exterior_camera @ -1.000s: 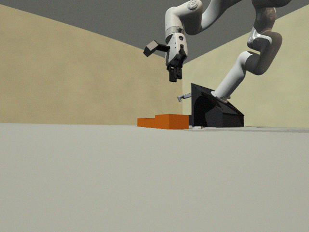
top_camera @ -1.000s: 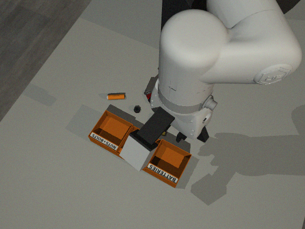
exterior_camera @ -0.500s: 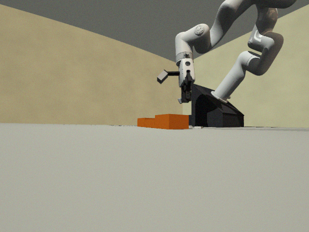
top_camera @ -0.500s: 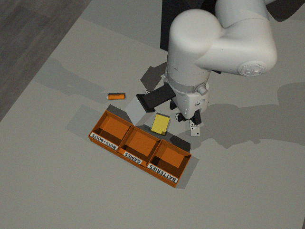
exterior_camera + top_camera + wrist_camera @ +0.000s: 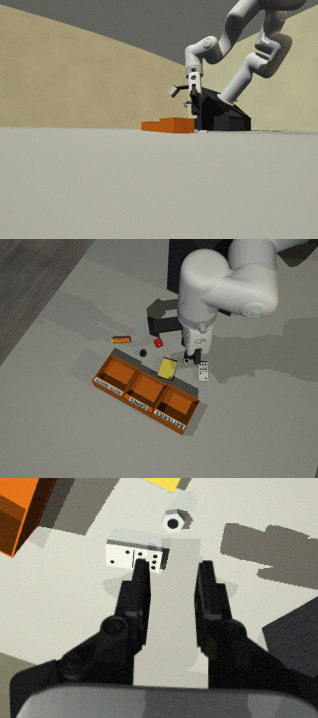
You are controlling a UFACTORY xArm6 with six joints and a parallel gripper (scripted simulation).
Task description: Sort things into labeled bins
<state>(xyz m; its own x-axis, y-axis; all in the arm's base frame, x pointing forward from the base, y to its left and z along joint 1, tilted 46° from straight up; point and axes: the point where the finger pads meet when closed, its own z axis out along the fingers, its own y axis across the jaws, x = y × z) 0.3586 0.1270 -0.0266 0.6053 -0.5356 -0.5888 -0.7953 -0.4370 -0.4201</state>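
Now: the silver nut 90 mm below my hand. The rest, counted from my hand: white domino: 10 mm ahead, 50 mm to the left, 90 mm below; then red USB stick: 20 mm behind, 100 mm to the right, 90 mm below; then yellow block: 50 mm ahead, 30 mm to the right, 90 mm below.
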